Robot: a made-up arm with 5 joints.
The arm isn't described. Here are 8 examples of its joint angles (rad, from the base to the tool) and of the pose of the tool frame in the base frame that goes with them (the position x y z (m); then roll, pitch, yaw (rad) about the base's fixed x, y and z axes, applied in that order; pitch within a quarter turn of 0, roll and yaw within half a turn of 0).
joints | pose
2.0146 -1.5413 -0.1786 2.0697 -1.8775 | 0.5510 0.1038 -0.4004 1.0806 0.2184 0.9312
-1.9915 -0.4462 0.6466 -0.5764 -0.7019 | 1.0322 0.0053 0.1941 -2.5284 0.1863 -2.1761
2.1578 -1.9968 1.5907 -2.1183 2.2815 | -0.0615 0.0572 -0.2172 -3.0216 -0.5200 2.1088
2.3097 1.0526 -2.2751 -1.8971 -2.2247 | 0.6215 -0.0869 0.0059 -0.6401 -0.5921 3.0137
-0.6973 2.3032 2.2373 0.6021 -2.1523 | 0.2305 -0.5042 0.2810 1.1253 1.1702 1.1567
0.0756 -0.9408 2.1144 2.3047 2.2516 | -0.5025 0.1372 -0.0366 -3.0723 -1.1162 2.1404
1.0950 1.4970 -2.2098 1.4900 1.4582 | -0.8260 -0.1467 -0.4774 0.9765 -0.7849 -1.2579
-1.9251 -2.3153 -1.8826 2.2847 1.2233 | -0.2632 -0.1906 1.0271 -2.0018 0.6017 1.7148
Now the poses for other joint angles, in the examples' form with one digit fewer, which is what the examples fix.
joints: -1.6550 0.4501 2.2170 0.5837 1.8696
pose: -0.153 0.217 0.248 -2.286 -0.172 0.506
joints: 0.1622 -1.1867 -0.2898 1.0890 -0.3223
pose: -0.922 0.792 0.168 -2.428 -0.487 0.529
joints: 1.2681 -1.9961 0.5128 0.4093 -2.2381
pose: 0.518 0.502 -0.397 1.339 0.246 2.130
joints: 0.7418 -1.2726 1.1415 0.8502 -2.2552
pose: -0.001 0.648 -0.140 1.664 -0.800 2.010
